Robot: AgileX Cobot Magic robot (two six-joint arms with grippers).
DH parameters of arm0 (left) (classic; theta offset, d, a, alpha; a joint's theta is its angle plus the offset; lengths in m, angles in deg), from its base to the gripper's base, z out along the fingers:
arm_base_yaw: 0.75 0.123 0 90
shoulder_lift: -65.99 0 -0.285 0
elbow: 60.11 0 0.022 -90
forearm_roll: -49.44 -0.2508 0 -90
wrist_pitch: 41.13 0 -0.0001 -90
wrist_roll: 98.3 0.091 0 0
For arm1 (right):
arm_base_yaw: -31.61 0.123 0 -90
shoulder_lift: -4.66 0 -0.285 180
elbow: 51.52 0 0.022 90
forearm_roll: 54.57 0.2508 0 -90
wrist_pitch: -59.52 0 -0.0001 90
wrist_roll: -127 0.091 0 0
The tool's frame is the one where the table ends.
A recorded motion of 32 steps. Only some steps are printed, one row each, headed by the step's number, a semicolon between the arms.
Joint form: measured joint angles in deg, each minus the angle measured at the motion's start. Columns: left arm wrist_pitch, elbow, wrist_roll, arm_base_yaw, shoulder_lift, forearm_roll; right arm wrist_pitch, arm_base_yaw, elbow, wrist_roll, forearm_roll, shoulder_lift.
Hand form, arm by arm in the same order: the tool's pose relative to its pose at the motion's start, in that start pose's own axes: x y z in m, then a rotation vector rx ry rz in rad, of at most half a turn. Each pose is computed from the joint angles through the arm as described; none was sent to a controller.
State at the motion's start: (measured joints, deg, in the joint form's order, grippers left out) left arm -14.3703 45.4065 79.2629 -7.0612 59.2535 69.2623; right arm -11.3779 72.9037 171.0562 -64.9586 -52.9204 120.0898
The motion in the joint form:
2: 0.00 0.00 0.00 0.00 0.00 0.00; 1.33 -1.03 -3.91 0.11 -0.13 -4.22
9: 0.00 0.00 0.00 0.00 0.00 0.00; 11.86 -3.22 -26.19 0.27 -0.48 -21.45
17: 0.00 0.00 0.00 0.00 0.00 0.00; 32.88 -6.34 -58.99 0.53 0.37 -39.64
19: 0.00 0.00 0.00 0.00 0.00 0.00; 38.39 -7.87 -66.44 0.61 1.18 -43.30
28: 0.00 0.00 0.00 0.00 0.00 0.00; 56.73 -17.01 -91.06 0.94 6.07 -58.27
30: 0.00 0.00 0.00 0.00 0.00 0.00; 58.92 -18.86 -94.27 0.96 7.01 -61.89
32: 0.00 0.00 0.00 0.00 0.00 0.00; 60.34 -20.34 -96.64 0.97 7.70 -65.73
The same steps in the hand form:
2: 0.0000 0.0000 0.0000 0.0000 0.0000 0.0000; 0.0089 -0.0051 -0.0197 0.0186 -0.0258 0.0153
9: 0.0000 0.0000 0.0000 0.0000 0.0000 0.0000; 0.0640 -0.0047 -0.0638 0.0692 -0.1138 0.0462
17: 0.0000 0.0000 0.0000 0.0000 0.0000 0.0000; 0.1600 0.0051 -0.0556 0.1237 -0.2190 0.1027
19: 0.0000 0.0000 0.0000 0.0000 0.0000 0.0000; 0.1848 0.0057 -0.0494 0.1423 -0.2476 0.1347
28: 0.0000 0.0000 0.0000 0.0000 0.0000 0.0000; 0.2785 0.0065 -0.0400 0.2716 -0.3917 0.3214
30: 0.0000 0.0000 0.0000 0.0000 0.0000 0.0000; 0.2923 0.0079 -0.0441 0.3049 -0.4351 0.3533
32: 0.0000 0.0000 0.0000 0.0000 0.0000 0.0000; 0.3029 0.0104 -0.0504 0.3356 -0.4834 0.3742

